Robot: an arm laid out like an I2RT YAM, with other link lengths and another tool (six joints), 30 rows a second.
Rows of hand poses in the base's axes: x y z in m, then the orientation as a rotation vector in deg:
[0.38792 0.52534 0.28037 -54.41 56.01 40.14]
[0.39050 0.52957 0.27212 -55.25 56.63 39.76]
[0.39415 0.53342 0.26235 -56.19 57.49 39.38]
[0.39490 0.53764 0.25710 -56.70 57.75 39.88]
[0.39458 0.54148 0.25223 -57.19 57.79 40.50]
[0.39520 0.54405 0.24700 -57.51 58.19 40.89]
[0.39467 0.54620 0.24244 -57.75 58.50 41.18]
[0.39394 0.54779 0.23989 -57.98 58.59 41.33]
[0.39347 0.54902 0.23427 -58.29 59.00 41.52]
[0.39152 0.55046 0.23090 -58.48 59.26 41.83]
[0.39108 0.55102 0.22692 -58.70 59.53 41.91]
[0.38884 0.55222 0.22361 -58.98 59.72 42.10]
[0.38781 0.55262 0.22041 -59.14 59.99 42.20]
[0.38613 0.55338 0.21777 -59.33 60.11 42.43]
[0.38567 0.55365 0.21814 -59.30 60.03 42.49]
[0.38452 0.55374 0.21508 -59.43 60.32 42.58]
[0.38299 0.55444 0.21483 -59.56 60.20 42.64]
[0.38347 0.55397 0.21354 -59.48 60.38 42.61]
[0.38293 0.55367 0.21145 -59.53 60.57 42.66]
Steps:
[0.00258 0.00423 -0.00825 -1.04 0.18 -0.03]
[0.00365 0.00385 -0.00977 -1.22 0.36 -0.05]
[0.00075 0.00422 -0.00525 -0.36 0.39 0.54]
[-0.00032 0.00384 -0.00487 -0.21 0.28 0.68]
[0.00062 0.00257 -0.00523 -0.30 0.47 0.32]
[-0.00053 0.00215 -0.00456 -0.23 0.36 0.23]
[-0.00073 0.00159 -0.00255 -0.17 0.11 0.20]
[-0.00047 0.00123 -0.00562 -0.36 0.37 0.17]
[-0.00195 0.00144 -0.00337 -0.17 0.33 0.24]
[-0.00044 0.00056 -0.00398 -0.26 0.22 0.09]
[-0.00224 0.00120 -0.00331 -0.24 0.21 0.22]
[-0.00103 0.00040 -0.00320 -0.21 0.24 0.07]
[-0.00168 0.00076 -0.00264 -0.13 0.19 0.22]
[-0.00046 0.00027 0.00037 0.08 -0.03 0.05]
[-0.00115 0.00009 -0.00306 -0.20 0.25 0.04]
[-0.00153 0.00070 -0.00025 -0.03 -0.08 0.15]
[0.00048 -0.00047 -0.00129 -0.03 0.13 -0.12]
[-0.00054 -0.00030 -0.00209 -0.11 0.16 0.00]

